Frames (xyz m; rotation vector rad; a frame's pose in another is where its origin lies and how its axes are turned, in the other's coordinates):
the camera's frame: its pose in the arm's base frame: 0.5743 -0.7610 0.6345 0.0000 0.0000 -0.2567
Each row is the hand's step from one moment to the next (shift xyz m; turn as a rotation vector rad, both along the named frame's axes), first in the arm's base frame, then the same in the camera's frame.
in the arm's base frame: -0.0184 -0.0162 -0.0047 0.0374 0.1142 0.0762
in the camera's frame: -0.0137 -0.0203 -0.0047 0.0072 0.1200 0.0762
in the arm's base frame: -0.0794 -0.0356 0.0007 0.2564 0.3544 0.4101
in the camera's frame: -0.0678 -0.0546 0.0007 0.1580 0.4079 0.4101
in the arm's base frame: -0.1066 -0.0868 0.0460 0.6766 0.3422 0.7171
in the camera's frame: -0.0811 -0.1110 0.0460 0.5675 0.5028 0.7171
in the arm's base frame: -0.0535 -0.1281 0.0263 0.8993 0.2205 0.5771
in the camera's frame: -0.0192 -0.1375 0.0263 0.8138 0.4416 0.5771
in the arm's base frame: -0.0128 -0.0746 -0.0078 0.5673 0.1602 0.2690
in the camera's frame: 0.0066 -0.0754 -0.0078 0.5080 0.2990 0.2690
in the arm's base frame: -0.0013 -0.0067 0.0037 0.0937 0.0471 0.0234
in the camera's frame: 0.0004 -0.0068 0.0037 0.0787 0.0693 0.0234
